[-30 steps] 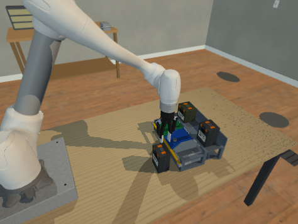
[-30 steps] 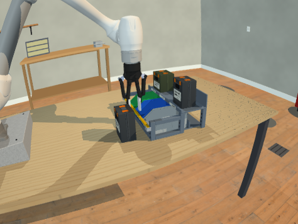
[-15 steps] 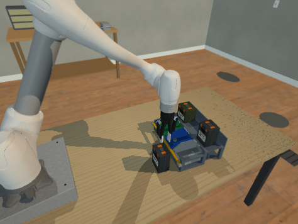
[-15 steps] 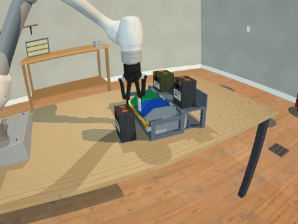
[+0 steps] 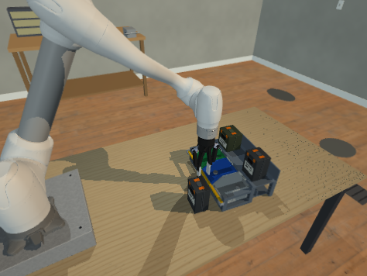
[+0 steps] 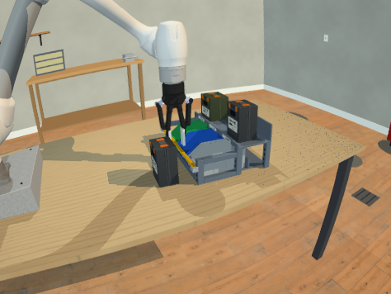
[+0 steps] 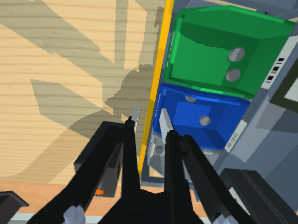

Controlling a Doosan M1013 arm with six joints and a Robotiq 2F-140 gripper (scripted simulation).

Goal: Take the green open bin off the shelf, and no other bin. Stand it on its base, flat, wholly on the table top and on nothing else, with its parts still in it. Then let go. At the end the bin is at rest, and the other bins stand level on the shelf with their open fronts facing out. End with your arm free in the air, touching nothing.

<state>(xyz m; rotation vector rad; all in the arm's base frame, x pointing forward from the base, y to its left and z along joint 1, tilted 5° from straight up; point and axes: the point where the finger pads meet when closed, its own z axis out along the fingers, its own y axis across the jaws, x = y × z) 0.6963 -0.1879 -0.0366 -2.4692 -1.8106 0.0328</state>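
The thin yellow bar is 3 cm below my hand. The rest, counted from my hand: green open bin: 13 cm ahead, 8 cm to the left, 5 cm below; grey bin: 14 cm to the right, 7 cm ahead, 5 cm below; blue bin: 10 cm ahead, 5 cm below, 3 cm to the right.
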